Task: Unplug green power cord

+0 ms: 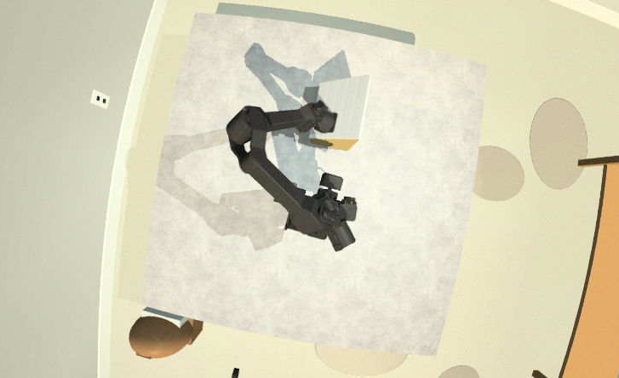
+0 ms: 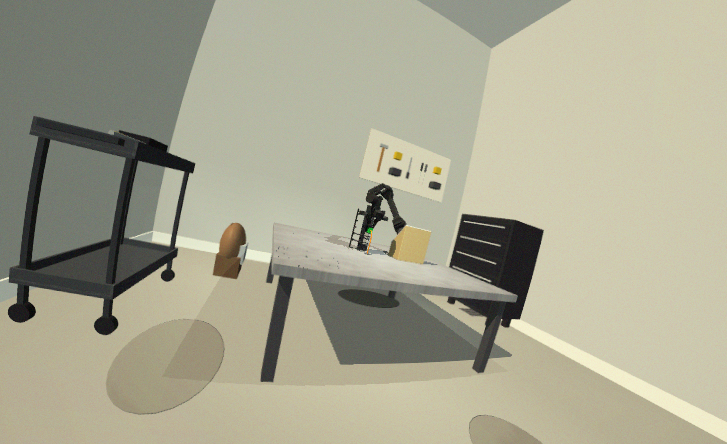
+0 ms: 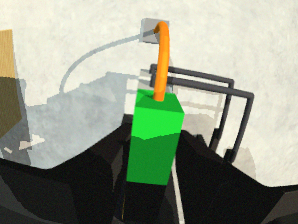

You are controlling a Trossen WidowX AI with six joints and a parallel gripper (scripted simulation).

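Now: gripper tip 3 cm to the left of the green plug.
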